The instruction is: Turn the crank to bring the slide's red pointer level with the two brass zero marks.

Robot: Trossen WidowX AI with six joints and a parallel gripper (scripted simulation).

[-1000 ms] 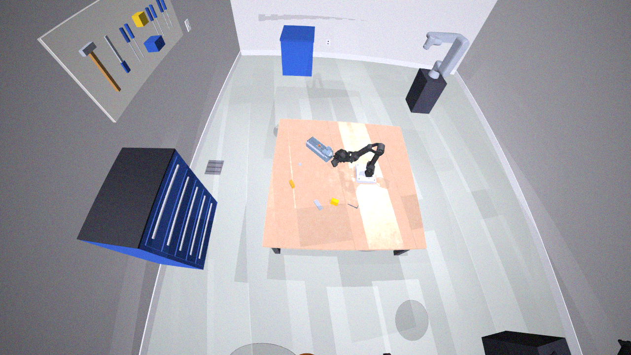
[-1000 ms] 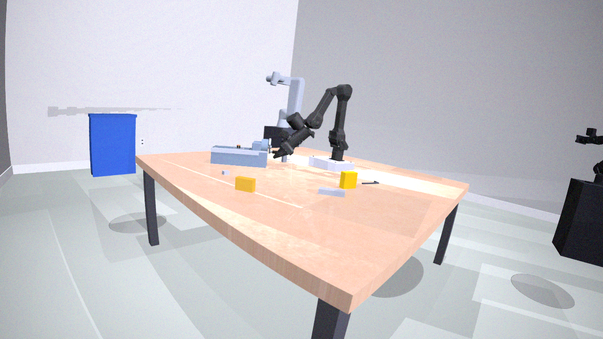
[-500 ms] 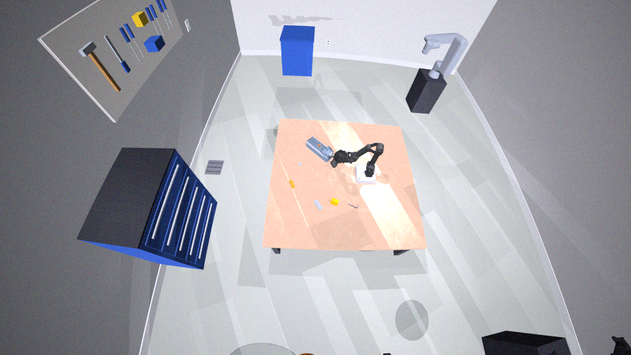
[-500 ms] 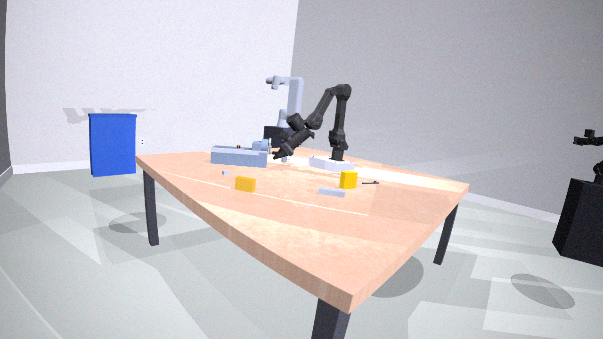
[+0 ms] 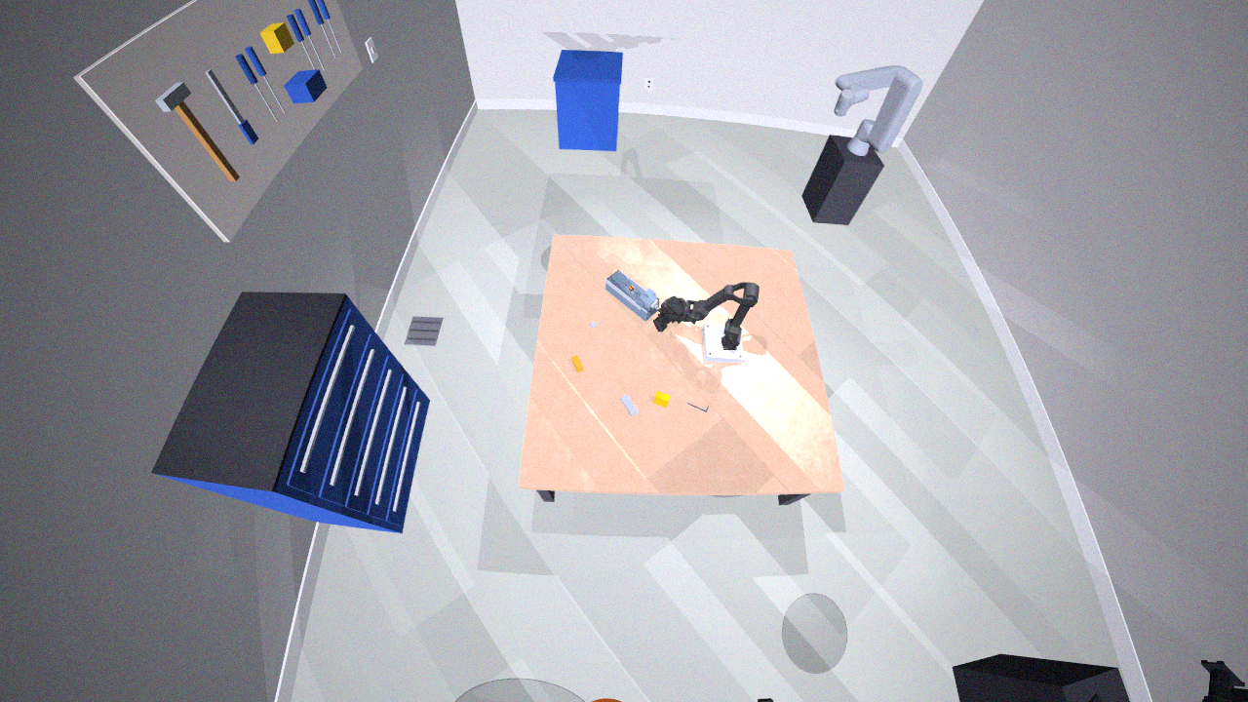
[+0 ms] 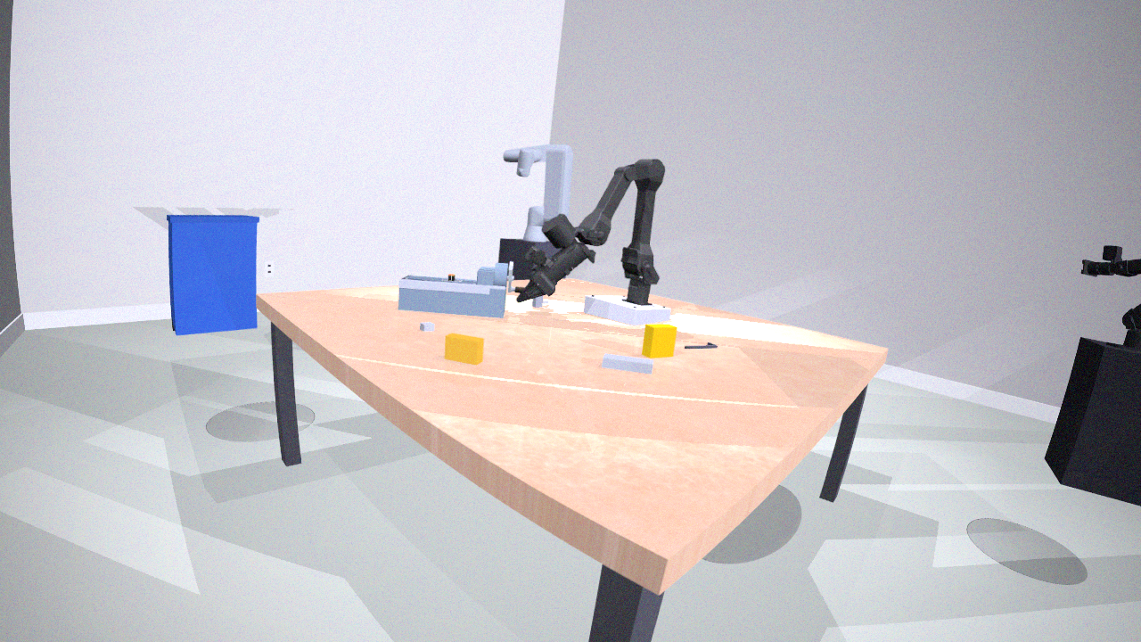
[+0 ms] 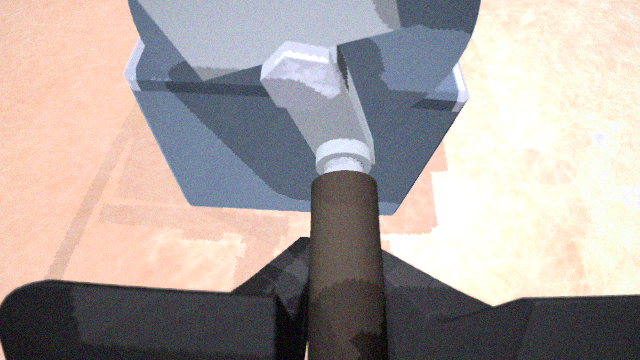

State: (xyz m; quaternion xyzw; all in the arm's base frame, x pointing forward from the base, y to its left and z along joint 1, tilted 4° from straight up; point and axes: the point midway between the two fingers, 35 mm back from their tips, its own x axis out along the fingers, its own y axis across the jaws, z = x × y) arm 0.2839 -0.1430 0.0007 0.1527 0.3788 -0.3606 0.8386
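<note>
The crank is 40 mm above my gripper tip. The rest, counted from my gripper tip: red pointer (130 mm ahead, 110 mm to the right, 50 mm above); then grey cube (300 mm ahead, 40 mm to the left, 30 mm below); then dark brown handle (10 mm behind, 10 mm to the left, 30 mm above).
</note>
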